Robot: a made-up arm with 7 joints. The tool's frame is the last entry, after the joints.
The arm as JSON. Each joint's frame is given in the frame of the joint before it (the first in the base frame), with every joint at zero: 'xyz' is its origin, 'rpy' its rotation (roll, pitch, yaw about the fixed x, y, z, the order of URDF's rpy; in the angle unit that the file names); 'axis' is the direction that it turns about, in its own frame. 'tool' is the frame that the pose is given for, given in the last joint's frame.
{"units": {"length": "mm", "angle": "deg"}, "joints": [
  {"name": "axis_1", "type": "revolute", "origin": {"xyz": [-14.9, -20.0, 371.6], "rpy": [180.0, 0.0, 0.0]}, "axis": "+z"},
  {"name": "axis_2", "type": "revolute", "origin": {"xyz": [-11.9, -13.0, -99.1], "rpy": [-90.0, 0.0, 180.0]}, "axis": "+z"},
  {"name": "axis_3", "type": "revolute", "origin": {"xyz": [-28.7, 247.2, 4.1], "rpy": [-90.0, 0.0, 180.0]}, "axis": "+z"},
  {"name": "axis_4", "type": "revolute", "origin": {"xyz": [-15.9, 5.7, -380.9], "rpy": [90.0, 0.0, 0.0]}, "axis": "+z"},
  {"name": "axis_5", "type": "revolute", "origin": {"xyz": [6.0, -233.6, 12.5], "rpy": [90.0, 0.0, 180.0]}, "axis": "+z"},
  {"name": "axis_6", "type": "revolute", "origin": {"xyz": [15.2, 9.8, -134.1], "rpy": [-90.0, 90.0, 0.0]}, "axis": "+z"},
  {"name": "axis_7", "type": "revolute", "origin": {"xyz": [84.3, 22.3, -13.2], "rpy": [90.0, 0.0, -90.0]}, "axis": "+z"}
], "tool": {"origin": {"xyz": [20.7, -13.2, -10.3], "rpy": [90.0, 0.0, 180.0]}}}
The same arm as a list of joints. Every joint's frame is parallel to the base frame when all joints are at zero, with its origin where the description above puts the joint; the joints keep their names.
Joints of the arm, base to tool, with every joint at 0 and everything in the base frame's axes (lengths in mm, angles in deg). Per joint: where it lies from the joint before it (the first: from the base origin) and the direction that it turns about. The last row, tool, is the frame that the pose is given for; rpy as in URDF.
axis_1: axis 0 0 -1 offset -14.9 -20 371.6
axis_2: axis 0 1 0 offset -11.9 13 99.1
axis_3: axis 0 0 -1 offset 28.7 4.1 247.2
axis_4: axis 0 1 0 offset -15.9 -5.7 380.9
axis_5: axis 0 0 -1 offset 6 12.5 233.6
axis_6: axis 0 1 0 offset -15.2 9.8 134.1
axis_7: axis 0 0 -1 offset 22.3 -13.2 84.3
tool: offset -20.7 -13.2 10.3 rpy -90 0 0

